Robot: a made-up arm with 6 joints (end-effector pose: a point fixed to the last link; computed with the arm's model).
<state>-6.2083 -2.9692 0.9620 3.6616 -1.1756 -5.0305</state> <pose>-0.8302 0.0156 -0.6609 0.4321 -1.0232 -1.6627</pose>
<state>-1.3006 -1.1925 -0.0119 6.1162 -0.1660 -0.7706</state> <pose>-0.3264 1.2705 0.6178 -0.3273 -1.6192 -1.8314</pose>
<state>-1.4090 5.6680 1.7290 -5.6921 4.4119 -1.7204</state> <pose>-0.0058 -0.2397 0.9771 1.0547 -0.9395 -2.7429</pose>
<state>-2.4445 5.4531 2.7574 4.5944 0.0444 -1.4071</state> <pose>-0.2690 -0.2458 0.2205 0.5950 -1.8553 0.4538</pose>
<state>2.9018 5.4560 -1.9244 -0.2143 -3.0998 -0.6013</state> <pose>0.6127 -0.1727 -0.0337 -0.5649 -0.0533 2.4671</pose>
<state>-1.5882 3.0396 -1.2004 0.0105 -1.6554 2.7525</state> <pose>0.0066 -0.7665 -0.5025 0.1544 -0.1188 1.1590</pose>
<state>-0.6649 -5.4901 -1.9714 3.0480 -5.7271 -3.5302</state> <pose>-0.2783 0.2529 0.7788 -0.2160 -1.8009 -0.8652</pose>
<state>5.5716 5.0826 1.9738 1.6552 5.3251 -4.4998</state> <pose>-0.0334 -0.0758 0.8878 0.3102 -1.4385 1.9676</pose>
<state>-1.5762 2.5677 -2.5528 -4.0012 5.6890 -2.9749</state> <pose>-0.0330 -0.3646 0.4657 0.7209 0.2133 -2.1889</pose>
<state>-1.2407 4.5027 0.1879 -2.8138 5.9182 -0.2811</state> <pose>-0.4144 1.3185 0.0345 -1.0725 0.9288 1.5711</pose>
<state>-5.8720 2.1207 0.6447 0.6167 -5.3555 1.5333</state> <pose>0.6075 0.3502 -0.9274 -1.8387 -1.7214 0.2938</pose>
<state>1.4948 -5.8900 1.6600 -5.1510 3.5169 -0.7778</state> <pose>0.0769 0.7511 0.3924 0.8711 0.4190 -0.2003</pose>
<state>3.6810 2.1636 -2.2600 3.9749 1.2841 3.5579</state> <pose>-0.3078 -0.1070 0.5474 -1.3032 -0.6016 -1.0841</pose>
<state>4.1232 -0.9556 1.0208 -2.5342 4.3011 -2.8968</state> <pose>0.2530 0.2244 1.1107 1.6798 1.3041 -0.7675</pose>
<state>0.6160 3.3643 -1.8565 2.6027 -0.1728 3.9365</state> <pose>0.5712 0.4170 -0.3896 -0.2294 1.6746 0.5916</pose>
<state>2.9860 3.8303 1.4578 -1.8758 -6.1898 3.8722</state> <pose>1.0473 -0.1747 0.1425 -0.5926 0.9152 -1.1346</pose>
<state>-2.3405 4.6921 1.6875 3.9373 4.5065 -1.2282</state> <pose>0.3670 0.2244 0.7923 1.8237 -0.3423 0.3189</pose>
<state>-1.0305 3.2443 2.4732 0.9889 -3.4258 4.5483</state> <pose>-0.1423 0.3345 0.0761 -2.2510 1.8526 -1.1572</pose>
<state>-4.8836 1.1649 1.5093 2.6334 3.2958 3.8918</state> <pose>0.1196 0.7624 -0.1814 0.1584 -0.8104 2.5683</pose>
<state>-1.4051 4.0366 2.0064 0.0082 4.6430 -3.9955</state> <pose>-0.1003 0.7221 0.4279 -1.8556 0.5182 0.6075</pose>
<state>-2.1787 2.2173 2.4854 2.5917 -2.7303 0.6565</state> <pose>0.0800 0.1229 -0.1764 -0.3560 -1.3651 1.7027</pose>
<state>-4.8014 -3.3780 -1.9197 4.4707 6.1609 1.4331</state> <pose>0.0381 0.8296 0.0355 -0.9258 0.5460 1.0594</pose>
